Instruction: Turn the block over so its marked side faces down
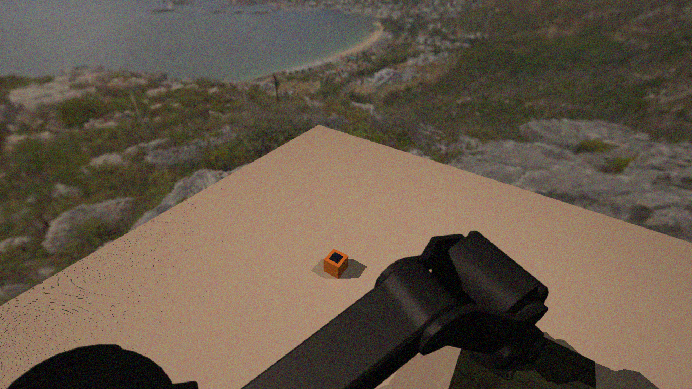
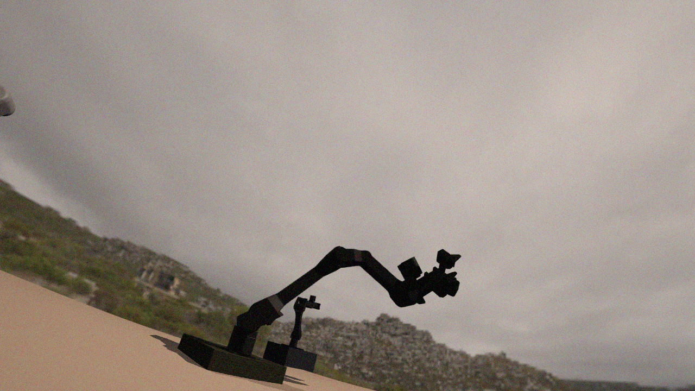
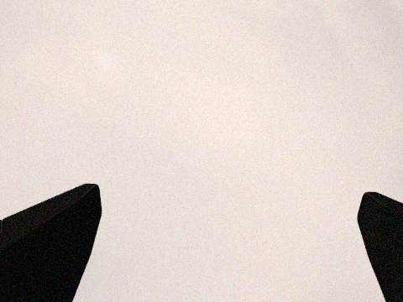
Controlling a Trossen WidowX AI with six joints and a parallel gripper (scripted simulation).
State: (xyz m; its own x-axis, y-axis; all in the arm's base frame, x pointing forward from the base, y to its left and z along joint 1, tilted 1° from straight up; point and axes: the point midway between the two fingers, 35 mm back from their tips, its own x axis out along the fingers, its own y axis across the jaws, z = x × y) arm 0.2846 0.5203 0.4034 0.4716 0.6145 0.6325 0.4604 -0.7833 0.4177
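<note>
Right now the orange block is 5 cm ahead of my gripper tip, 56 cm to the right of it and 44 cm below it.
</note>
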